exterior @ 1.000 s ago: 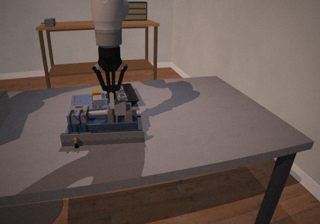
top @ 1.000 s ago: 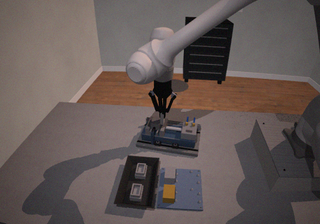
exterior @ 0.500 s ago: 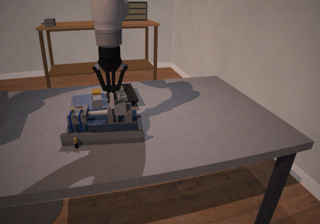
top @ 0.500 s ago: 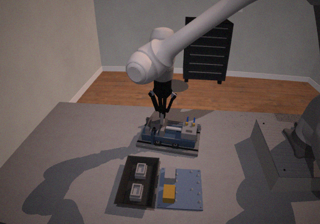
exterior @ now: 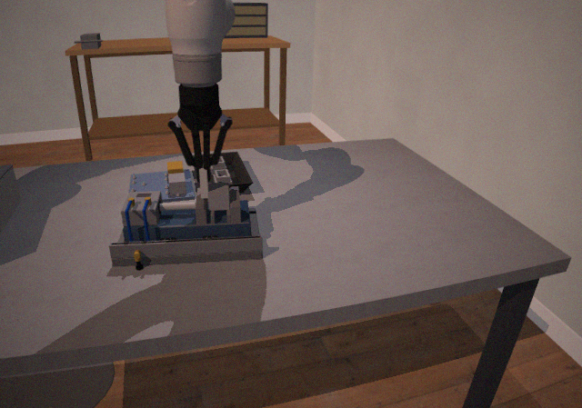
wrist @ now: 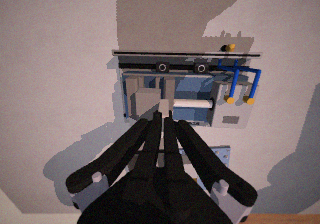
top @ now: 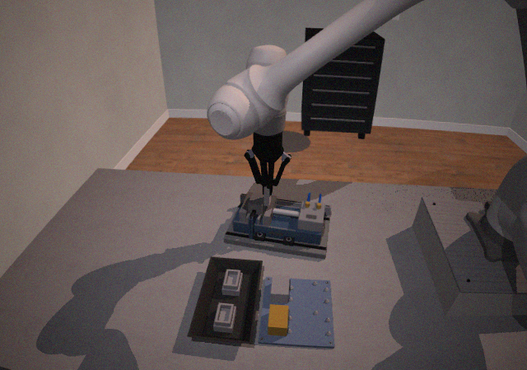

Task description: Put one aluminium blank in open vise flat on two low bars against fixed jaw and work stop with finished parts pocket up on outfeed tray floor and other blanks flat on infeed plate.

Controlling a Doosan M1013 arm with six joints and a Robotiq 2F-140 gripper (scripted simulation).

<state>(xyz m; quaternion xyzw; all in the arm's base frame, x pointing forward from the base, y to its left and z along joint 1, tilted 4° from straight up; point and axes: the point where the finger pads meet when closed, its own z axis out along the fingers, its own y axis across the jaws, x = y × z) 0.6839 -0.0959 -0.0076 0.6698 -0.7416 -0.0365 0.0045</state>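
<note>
The blue vise is 4 cm behind my hand, 1 cm to the left of it and 9 cm below it. From my hand the other things lie so: brass blank (6 cm behind, 34 cm to the left, 11 cm below); aluminium blank (6 cm behind, 25 cm to the left, 11 cm below); infeed plate (11 cm behind, 29 cm to the left, 13 cm below).
</note>
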